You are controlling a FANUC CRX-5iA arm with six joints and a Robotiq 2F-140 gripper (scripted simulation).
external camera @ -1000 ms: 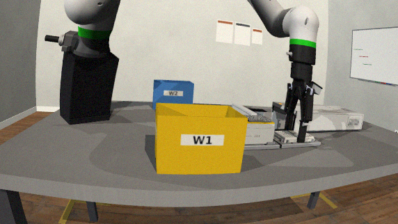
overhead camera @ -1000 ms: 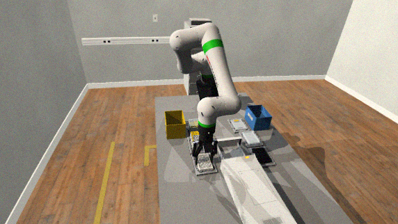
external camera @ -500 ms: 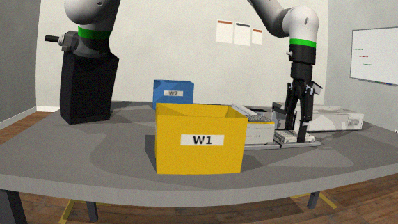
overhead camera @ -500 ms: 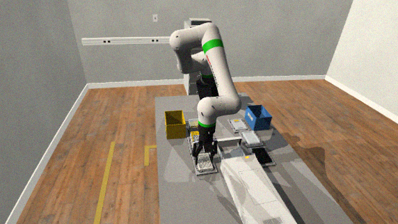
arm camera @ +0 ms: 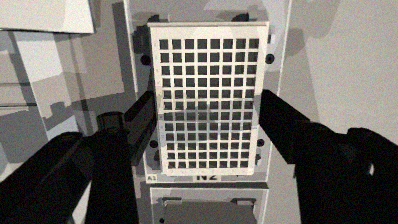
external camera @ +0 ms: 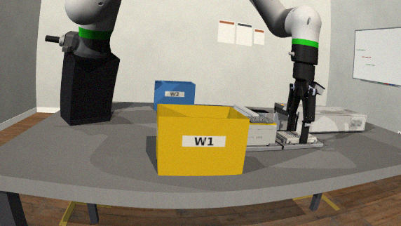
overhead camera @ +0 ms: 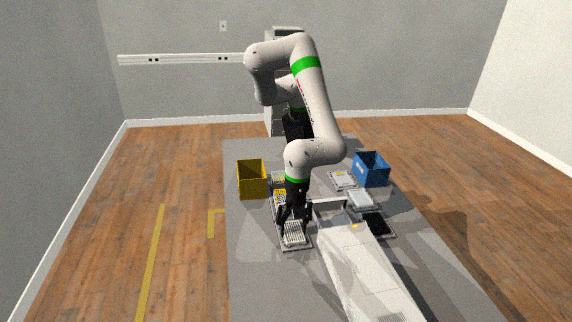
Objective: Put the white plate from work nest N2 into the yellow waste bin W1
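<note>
Now: the grey nest 30 mm below my hand. Round my hand: white plate (20 mm below); then yellow-topped plate (180 mm behind, 20 mm above, 10 mm to the left); then yellow bin W1 (360 mm behind, 110 mm to the right).
</note>
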